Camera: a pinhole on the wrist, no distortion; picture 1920 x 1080 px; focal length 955.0 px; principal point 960.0 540.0 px. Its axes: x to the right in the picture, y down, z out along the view. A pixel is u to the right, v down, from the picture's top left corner.
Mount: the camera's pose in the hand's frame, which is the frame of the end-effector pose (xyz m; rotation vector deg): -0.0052 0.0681 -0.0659 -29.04 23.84 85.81
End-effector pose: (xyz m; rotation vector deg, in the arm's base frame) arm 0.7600 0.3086 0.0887 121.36 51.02 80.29
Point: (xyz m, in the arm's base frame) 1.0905 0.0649 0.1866
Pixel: 1013 534
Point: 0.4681 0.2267 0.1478
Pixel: behind the camera
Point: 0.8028 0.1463 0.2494
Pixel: 1775 511
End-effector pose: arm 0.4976 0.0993 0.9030 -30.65 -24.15 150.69
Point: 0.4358 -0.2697 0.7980
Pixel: 1806 846
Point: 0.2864 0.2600 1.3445
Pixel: outside the picture
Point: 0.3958 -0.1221 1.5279
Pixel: 168 807
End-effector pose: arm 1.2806 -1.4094 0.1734 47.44 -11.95 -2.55
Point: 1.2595 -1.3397 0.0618
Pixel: behind the camera
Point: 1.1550 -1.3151 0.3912
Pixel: 1116 883
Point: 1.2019 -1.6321 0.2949
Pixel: outside the picture
